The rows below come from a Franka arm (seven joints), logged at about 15 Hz.
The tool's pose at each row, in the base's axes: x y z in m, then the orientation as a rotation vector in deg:
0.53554, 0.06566, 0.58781, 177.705, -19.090, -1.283
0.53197, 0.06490, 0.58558, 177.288, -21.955, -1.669
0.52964, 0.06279, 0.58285, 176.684, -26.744, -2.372
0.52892, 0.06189, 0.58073, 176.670, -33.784, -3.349
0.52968, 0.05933, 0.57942, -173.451, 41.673, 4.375
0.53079, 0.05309, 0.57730, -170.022, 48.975, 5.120
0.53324, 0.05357, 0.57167, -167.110, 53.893, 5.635
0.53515, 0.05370, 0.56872, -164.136, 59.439, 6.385
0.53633, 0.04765, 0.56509, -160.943, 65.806, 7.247
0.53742, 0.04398, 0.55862, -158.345, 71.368, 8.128
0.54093, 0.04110, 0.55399, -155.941, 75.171, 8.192
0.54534, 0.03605, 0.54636, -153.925, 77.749, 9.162
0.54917, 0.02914, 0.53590, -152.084, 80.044, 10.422
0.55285, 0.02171, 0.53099, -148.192, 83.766, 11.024
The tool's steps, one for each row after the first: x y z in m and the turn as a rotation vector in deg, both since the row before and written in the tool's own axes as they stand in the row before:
-0.00330, 0.00145, 0.00230, -0.097, -0.260, 1.853
-0.00170, 0.00254, 0.00282, 0.030, -0.495, 3.089
-0.00037, 0.00102, 0.00216, 1.135, -0.843, 4.413
0.00170, 0.00209, 0.00127, 1.598, -1.002, 5.334
0.00393, 0.00508, 0.00183, 1.413, -0.790, 5.085
0.00221, -0.00152, 0.00554, 1.309, -0.656, 3.575
0.00172, -0.00107, 0.00288, 0.960, -0.689, 4.040
0.00511, 0.00410, 0.00288, 0.655, -0.631, 4.648
0.00407, 0.00226, 0.00590, 0.158, -0.472, 4.051
0.00504, -0.00047, 0.00405, 0.684, -0.203, 2.910
0.00767, 0.00016, 0.00666, 0.414, -0.798, 2.121
0.00932, 0.00167, 0.00906, 0.220, -0.933, 1.932
0.00892, 0.00144, 0.00336, 1.484, -1.050, 3.341

